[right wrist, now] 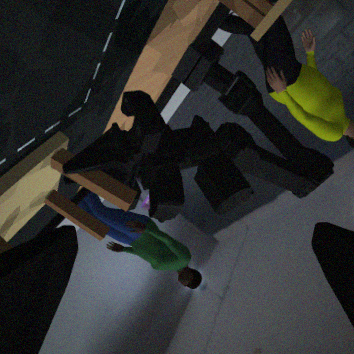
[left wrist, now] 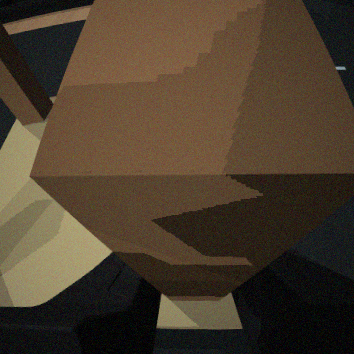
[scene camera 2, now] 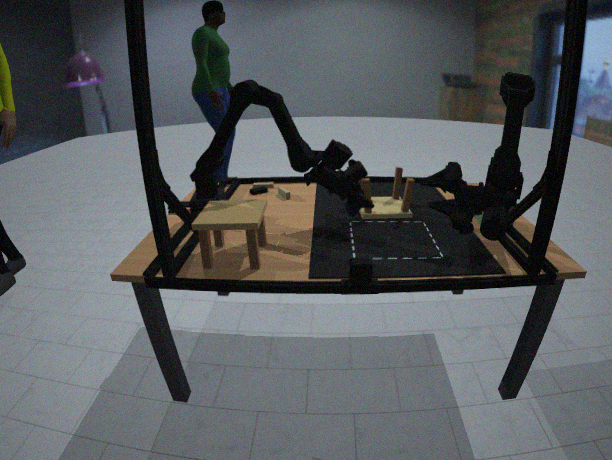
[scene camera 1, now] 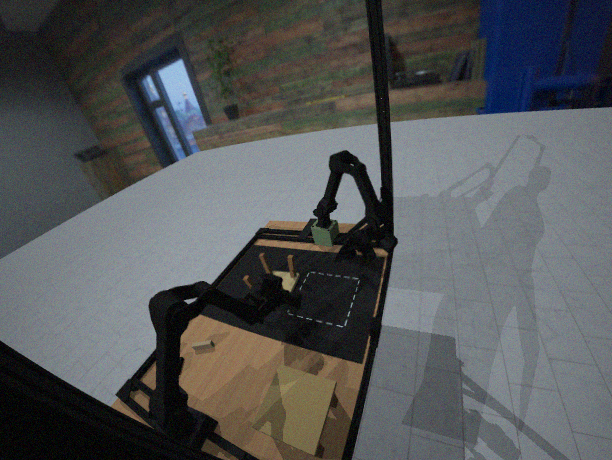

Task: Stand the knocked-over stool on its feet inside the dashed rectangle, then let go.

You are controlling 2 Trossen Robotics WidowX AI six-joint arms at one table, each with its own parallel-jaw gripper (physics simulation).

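The stool (scene camera 1: 287,280) (scene camera 2: 386,208) rests upside down on the black mat (scene camera 1: 332,338) (scene camera 2: 473,256), seat down and legs up. It sits just outside the dashed rectangle (scene camera 1: 330,276) (scene camera 2: 395,258), by its far edge. My left gripper (scene camera 1: 271,284) (scene camera 2: 361,197) is shut on one stool leg (left wrist: 168,133), which fills the left wrist view above the pale seat (left wrist: 38,267). My right gripper (scene camera 1: 351,250) (scene camera 2: 438,180) is open and empty, low over the mat to the right of the stool. The right wrist view shows two stool legs (right wrist: 95,186) and the seat (right wrist: 24,200).
A second stool (scene camera 1: 304,406) (scene camera 2: 231,214) stands upright on the wooden part of the table. A small wooden block (scene camera 1: 204,345) (scene camera 2: 284,193) and a dark piece (scene camera 2: 258,190) lie near the left arm's base. A green box (scene camera 1: 324,232) sits by the right arm. A black post (scene camera 1: 379,114) (scene camera 2: 144,137) rises from the frame.
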